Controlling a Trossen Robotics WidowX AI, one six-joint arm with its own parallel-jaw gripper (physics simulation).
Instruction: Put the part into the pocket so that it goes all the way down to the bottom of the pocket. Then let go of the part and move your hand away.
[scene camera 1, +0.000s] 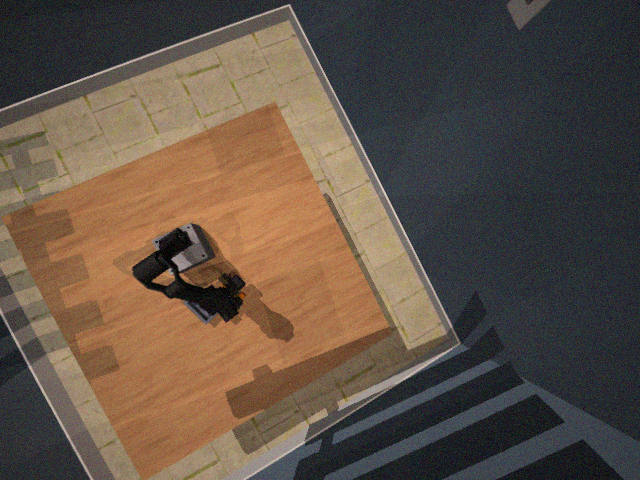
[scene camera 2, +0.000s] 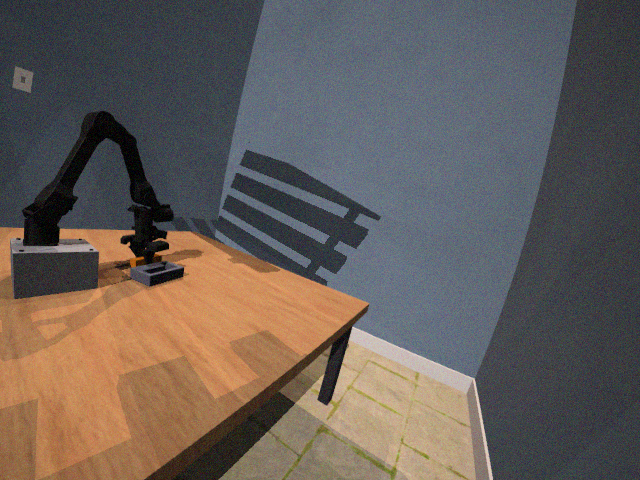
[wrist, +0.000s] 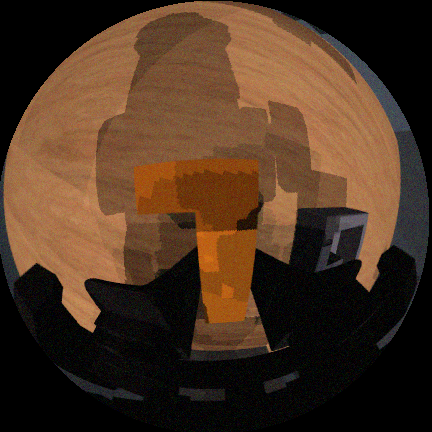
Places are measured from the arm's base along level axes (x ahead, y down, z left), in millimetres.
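Where they show: gripper, fingertip midpoint: (scene camera 1: 229, 293) (wrist: 221, 249); arm's base, link origin: (scene camera 1: 181, 241) (scene camera 2: 40, 243).
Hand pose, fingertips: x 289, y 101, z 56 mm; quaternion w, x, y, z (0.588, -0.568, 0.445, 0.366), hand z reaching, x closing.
Observation:
Each offset is from my fingertips to the centre of the thing. Level surfaces: height alone.
The orange L-shaped part @(dy -14, dx -1, dz +17 mm) (scene camera 1: 241, 296) (scene camera 2: 137, 261) (wrist: 225, 200) is held between the fingers of my gripper (scene camera 2: 148, 257) (wrist: 221, 249), which is shut on its stem. The part's wider arm points left in the wrist view. The grey-blue block with the pocket @(dy -15, dx +0, dz -120 mm) (scene camera 1: 204, 316) (scene camera 2: 168, 275) (wrist: 350, 220) stands on the table, to the right of the part in the wrist view. The part is outside the pocket, beside the block and behind it in scene camera 2. Its exact height is hard to tell. In scene camera 1 the arm hides most of the block.
The arm's grey base box (scene camera 1: 199, 253) (scene camera 2: 54, 271) stands close to the block on the wooden table @(dy +3 mm) (scene camera 1: 206, 361) (scene camera 2: 232, 310) (wrist: 60, 150). Dark shadows of the arm and other shapes fall across the table. The table's edge and a leg (scene camera 2: 334, 366) show in scene camera 2.

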